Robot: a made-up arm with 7 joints. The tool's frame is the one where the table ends. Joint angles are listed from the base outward.
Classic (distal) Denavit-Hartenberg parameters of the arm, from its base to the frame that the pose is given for. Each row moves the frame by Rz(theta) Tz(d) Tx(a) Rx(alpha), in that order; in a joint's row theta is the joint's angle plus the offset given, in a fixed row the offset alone. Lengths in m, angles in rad.
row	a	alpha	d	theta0
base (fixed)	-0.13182	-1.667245	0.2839	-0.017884
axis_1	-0.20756	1.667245	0.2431	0
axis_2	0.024	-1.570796	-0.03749	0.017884
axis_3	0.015	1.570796	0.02	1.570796
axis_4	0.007	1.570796	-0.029	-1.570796
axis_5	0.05	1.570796	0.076	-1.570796
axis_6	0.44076	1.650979	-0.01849	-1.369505
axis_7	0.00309	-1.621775	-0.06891	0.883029
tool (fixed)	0	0	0.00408	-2.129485
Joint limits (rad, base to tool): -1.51..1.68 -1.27..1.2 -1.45..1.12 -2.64..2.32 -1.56..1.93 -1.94..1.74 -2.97..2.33
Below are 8 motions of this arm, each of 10 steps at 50 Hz.
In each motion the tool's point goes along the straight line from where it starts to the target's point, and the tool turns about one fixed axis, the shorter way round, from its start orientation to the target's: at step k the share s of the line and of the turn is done. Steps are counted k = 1, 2, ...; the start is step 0. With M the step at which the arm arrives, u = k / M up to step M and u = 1 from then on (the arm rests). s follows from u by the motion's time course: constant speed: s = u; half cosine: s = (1 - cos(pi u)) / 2; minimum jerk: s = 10 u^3 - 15 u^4 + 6 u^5.
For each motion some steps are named. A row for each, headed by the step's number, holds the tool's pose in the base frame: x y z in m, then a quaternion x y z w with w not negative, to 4 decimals.
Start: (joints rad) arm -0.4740 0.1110 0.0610 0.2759 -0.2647 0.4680 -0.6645
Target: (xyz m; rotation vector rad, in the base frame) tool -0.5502 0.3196 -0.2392 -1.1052 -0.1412 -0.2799
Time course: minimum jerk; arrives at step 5
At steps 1, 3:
1: -0.5700 0.3389 -0.2197 -0.5178 -0.0309 -0.1379 0.8438
3: -0.5569 0.3261 -0.2326 -0.5211 -0.0547 -0.1343 0.8411

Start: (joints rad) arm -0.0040 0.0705 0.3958 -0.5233 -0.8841 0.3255 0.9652
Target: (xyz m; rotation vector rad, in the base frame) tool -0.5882 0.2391 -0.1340 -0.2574 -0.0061 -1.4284
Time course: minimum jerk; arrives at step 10
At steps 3, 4, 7, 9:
3: -0.6681 0.3053 -0.0401 -0.1606 0.1224 -0.6778 0.7070
4: -0.6533 0.2931 -0.0574 -0.1529 0.0994 -0.6743 0.7156
7: -0.6038 0.2520 -0.1157 -0.1263 0.0217 -0.6590 0.7412
9: -0.5890 0.2398 -0.1330 -0.1181 -0.0015 -0.6535 0.7477

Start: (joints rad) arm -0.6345 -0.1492 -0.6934 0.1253 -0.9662 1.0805 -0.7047
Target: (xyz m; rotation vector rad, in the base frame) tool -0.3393 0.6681 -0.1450 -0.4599 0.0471 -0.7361
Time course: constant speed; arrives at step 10
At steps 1, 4, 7, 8, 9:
1: -0.3495 0.6676 -0.1481 -0.1976 0.0203 -0.3533 0.9142
4: -0.3461 0.6678 -0.1471 -0.2060 0.0212 -0.3544 0.9119
7: -0.3427 0.6679 -0.1460 -0.2144 0.0220 -0.3555 0.9095
8: -0.3416 0.6680 -0.1457 -0.2172 0.0223 -0.3559 0.9087
9: -0.3404 0.6680 -0.1453 -0.2200 0.0225 -0.3562 0.9079

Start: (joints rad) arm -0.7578 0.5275 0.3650 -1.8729 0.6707 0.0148 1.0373
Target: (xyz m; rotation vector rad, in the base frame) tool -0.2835 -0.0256 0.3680 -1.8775 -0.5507 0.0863
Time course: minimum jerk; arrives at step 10
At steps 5, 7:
5: -0.3302 -0.0234 0.3587 -0.7935 -0.2411 -0.0350 0.5578
7: -0.2987 -0.0249 0.3650 -0.7955 -0.2360 0.0133 0.5580

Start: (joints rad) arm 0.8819 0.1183 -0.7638 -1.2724 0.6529 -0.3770 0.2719
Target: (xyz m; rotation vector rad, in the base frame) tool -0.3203 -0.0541 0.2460 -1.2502 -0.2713 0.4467
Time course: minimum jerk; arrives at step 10
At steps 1, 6, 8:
1: -0.3396 -0.0707 0.2743 -0.6329 -0.1277 0.1450 0.7497
6: -0.3265 -0.0594 0.2551 -0.5963 -0.1263 0.1871 0.7704
8: -0.3214 -0.0551 0.2477 -0.5817 -0.1257 0.2031 0.7776

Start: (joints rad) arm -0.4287 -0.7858 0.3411 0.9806 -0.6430 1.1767 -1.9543
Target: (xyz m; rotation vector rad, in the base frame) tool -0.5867 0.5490 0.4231 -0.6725 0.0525 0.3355
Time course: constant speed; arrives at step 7
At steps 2, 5, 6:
2: -0.5851 0.5424 0.4307 -0.3062 0.0316 0.1601 0.9379
5: -0.5861 0.5464 0.4261 -0.3195 0.0280 0.1623 0.9332
6: -0.5864 0.5477 0.4246 -0.3239 0.0268 0.1631 0.9315

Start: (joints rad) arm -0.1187 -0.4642 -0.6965 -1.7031 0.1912 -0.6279 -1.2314
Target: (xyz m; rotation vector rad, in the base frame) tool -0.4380 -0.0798 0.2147 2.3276 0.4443 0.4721
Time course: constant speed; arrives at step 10
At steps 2, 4, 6, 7, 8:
2: -0.4476 -0.0718 0.2352 0.8995 0.1554 0.1662 0.3730
4: -0.4452 -0.0738 0.2301 0.8999 0.1596 0.1703 0.3685
6: -0.4428 -0.0758 0.2249 0.9002 0.1637 0.1745 0.3640
7: -0.4416 -0.0768 0.2224 0.9003 0.1658 0.1765 0.3617
8: -0.4404 -0.0778 0.2198 0.9004 0.1678 0.1786 0.3594

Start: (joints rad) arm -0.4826 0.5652 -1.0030 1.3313 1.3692 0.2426 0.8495
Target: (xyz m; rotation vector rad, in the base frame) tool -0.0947 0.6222 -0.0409 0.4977 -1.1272 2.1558
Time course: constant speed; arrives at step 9
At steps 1, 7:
1: -0.0719 0.6010 -0.0523 0.1861 -0.4539 0.7917 0.3642
7: -0.0890 0.6169 -0.0438 0.1888 -0.4358 0.8143 0.3336

